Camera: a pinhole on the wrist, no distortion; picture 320 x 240 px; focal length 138.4 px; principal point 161.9 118.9 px. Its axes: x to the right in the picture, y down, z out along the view. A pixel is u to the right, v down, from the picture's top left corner.
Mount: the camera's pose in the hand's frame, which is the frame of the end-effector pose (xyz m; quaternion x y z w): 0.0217 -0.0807 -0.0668 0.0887 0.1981 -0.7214 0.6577
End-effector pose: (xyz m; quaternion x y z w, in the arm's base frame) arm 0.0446 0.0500 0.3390 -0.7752 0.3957 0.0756 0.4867
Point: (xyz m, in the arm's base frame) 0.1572 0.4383 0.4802
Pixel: 184.4 12.0
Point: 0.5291 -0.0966 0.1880
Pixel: outside the picture
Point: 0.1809 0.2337 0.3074
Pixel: 120.8 88.1
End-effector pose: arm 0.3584 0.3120 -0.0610 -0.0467 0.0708 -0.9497 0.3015
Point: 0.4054 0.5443 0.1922
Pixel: 170.0 13.9
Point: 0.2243 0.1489 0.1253
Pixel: 18.2 211.0
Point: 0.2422 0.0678 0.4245
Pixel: 56.7 156.7
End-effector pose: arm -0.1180 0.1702 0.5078 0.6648 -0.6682 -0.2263 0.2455
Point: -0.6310 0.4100 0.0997
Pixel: 40.2 9.3
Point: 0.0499 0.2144 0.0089
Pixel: 225.1 83.4
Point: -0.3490 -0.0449 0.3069
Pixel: 33.9 169.4
